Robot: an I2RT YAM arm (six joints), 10 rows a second.
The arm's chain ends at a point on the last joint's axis. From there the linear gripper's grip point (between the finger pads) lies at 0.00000 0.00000 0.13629 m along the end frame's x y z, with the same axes.
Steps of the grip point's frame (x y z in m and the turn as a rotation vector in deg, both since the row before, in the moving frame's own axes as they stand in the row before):
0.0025, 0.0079, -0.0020, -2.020, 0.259, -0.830
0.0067, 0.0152, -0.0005, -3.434, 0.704, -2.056
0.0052, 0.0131, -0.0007, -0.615, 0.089, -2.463
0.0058, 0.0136, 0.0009, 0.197, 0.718, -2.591
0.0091, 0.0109, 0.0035, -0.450, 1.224, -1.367
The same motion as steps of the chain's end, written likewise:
0.0018, 0.0031, -0.0019, -2.020, 0.259, -0.830
0.0049, 0.0071, -0.0002, -3.434, 0.704, -2.056
0.0050, 0.0116, -0.0007, -0.615, 0.089, -2.463
0.0041, 0.0141, 0.0009, 0.197, 0.718, -2.591
0.0062, 0.0099, 0.0035, -0.450, 1.224, -1.367

